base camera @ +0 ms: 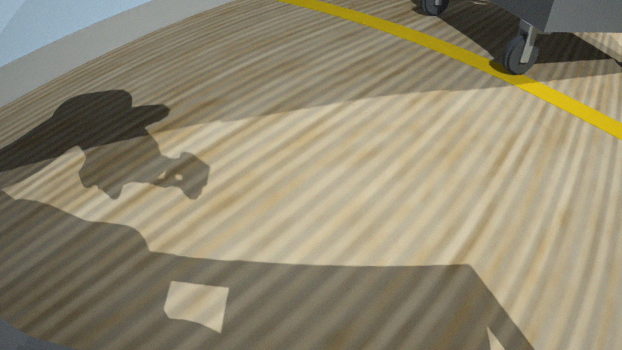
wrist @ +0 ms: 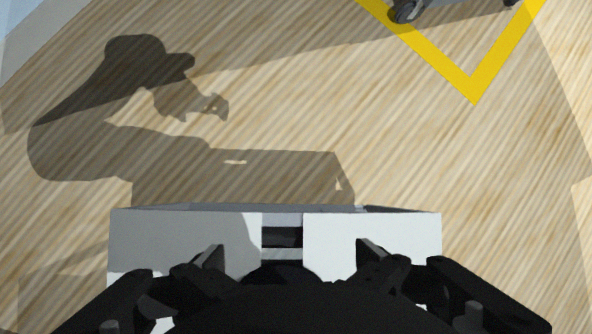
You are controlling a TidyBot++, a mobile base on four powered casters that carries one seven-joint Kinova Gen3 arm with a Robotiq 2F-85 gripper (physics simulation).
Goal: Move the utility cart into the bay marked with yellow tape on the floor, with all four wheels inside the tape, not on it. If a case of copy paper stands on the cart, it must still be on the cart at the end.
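Frame: origin at the arm's base, x ahead, y left, z up, level; centimetres.
Seen in the pictures: gripper, fingertip midpoint: (wrist: 290,256).
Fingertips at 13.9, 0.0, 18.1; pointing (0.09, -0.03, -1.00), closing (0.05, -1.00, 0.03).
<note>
A point is followed by its place in that frame, as x, y, z.
The utility cart (base camera: 585,15) {78.9, -55.4, -22.6} (wrist: 462,4) {79.2, -56.5, -26.3} shows in part, as a grey lower body at the top right of the base camera view and the top edge of the wrist view. Its near caster wheel (base camera: 520,55) {78.1, -41.6, -34.1} (wrist: 407,11) {77.8, -40.4, -32.1} stands at the yellow tape (base camera: 575,106) {68.1, -53.6, -39.6} (wrist: 440,56) {67.4, -56.6, -39.6} and appears to overlap its inner edge. Another wheel (base camera: 434,4) {111.7, -29.8, -35.5} shows farther back, on the inner side of the tape. The cart's top and any paper case do not show. My gripper (wrist: 290,256) {13.9, 0.0, 18.1} is open and empty, above my own base and apart from the cart.
The pale blue wall (base camera: 35,25) {79.1, 71.3, -25.1} and its grey baseboard (base camera: 80,47) {84.8, 64.7, -34.9} (wrist: 30,37) {65.0, 81.4, -35.0} run along the upper left. A corner of the tape points toward my base (wrist: 150,235) {11.5, 18.9, -1.4} in the wrist view. Shadows of my arm and base lie on the wood floor (base camera: 350,190) {42.3, -2.8, -39.6} (wrist: 300,105) {45.7, -5.9, -39.6}.
</note>
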